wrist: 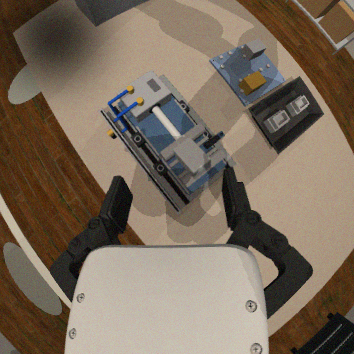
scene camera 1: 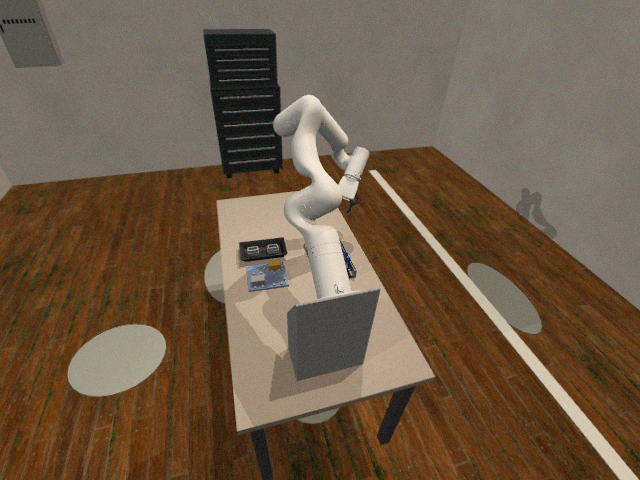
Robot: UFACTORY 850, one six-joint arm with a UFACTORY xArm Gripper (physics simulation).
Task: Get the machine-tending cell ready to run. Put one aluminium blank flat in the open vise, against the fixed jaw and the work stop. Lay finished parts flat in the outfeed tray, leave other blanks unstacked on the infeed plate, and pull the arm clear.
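Observation:
The vise [scene camera 1: 347,262] [wrist: 167,127] is partly behind the arm in the scene view. A light grey block [wrist: 189,154], which looks like an aluminium blank, sits at its jaw end, near a small dark upright piece; whether it lies flat or touches the fixed jaw and the stop is unclear. The blue infeed plate [scene camera 1: 269,281] [wrist: 229,74] holds a grey block [scene camera 1: 257,278] [wrist: 255,49] and a gold block [scene camera 1: 274,265] [wrist: 253,83], standing apart. Two finished parts [scene camera 1: 252,250] [wrist: 300,104] lie in the dark outfeed tray [scene camera 1: 262,256] [wrist: 300,132]. My gripper [scene camera 1: 353,204] [wrist: 173,182] is open and empty, raised beyond the vise's jaw end.
A grey upright box [scene camera 1: 330,335] [wrist: 107,9] stands on the table [scene camera 1: 382,356] near the arm's base. The tray and plate are across the table from the vise. A black drawer cabinet [scene camera 1: 248,124] stands behind the table, on the floor.

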